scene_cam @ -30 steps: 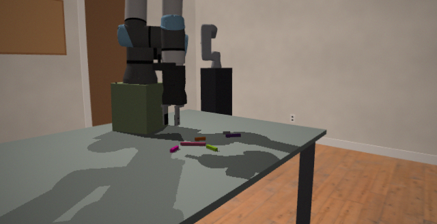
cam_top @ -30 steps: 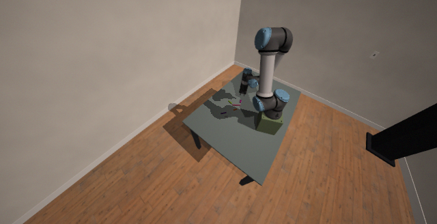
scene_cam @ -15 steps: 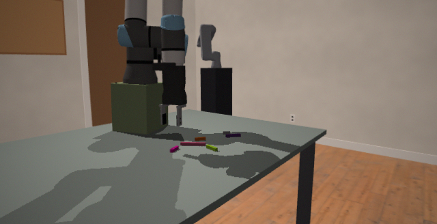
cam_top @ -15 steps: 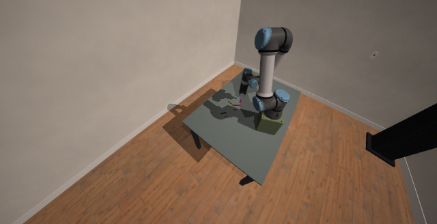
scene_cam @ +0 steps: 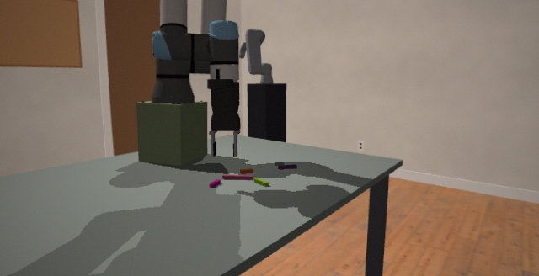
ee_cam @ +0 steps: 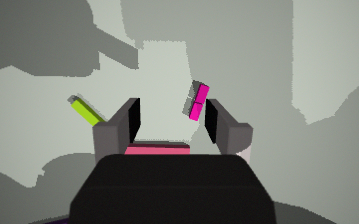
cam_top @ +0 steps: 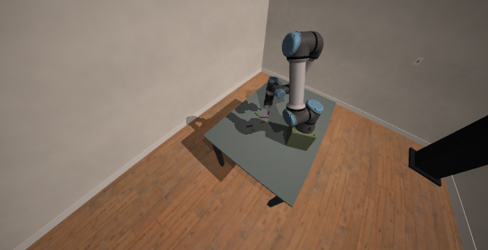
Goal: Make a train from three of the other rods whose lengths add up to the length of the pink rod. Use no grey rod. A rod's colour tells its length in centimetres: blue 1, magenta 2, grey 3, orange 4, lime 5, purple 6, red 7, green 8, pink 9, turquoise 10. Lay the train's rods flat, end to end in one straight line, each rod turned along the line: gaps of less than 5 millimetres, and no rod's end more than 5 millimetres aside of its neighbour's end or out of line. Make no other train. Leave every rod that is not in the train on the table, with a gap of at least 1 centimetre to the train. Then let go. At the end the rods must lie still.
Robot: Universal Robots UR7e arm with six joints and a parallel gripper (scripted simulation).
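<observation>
Now: hand 100 mm above the lime rod, 90 mm to the right of it and 50 mm short of it. Round my hand: pink rod 100 mm below, 70 mm to the left, 30 mm behind; purple rod 250 mm to the left, 100 mm below, 10 mm behind; orange rod 130 mm to the left, 100 mm below, 70 mm behind.
</observation>
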